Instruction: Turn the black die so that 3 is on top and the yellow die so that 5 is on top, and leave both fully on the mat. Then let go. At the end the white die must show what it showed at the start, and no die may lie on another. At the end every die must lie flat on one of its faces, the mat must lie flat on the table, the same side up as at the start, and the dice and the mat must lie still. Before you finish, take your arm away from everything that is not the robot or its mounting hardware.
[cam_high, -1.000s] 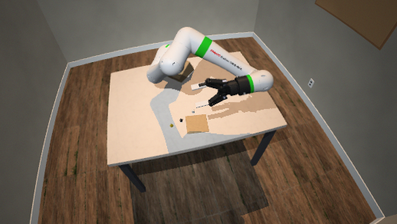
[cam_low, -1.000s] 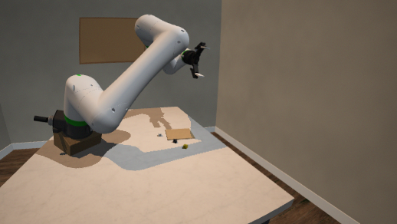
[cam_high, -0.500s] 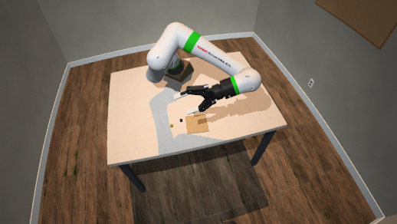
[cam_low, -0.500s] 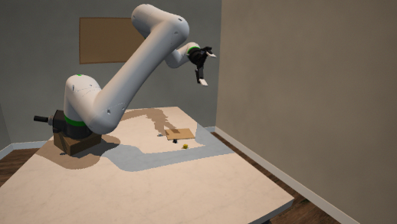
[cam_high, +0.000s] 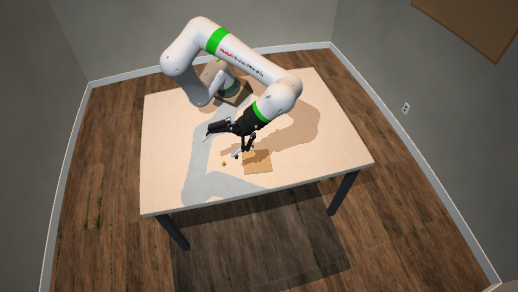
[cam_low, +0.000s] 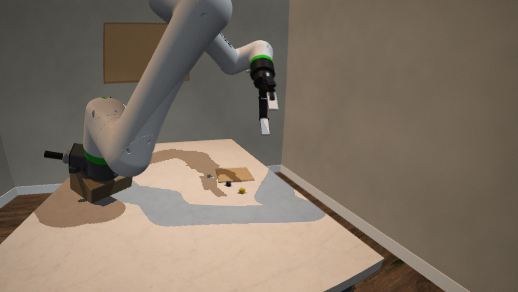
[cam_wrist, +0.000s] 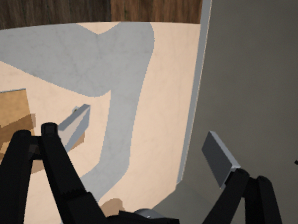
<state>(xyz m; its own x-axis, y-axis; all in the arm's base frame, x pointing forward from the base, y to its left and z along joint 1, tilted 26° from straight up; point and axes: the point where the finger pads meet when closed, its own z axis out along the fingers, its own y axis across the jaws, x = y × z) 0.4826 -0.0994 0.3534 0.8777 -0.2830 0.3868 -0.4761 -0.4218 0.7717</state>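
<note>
The yellow die is 8 cm behind my hand, 2 cm to the left of it and 24 cm below it. Also, from my hand: tan mat (3 cm behind, 18 cm to the left, 25 cm below); then white die (14 cm behind, 20 cm to the left, 24 cm below); then black die (10 cm behind, 10 cm to the left, 24 cm below).
</note>
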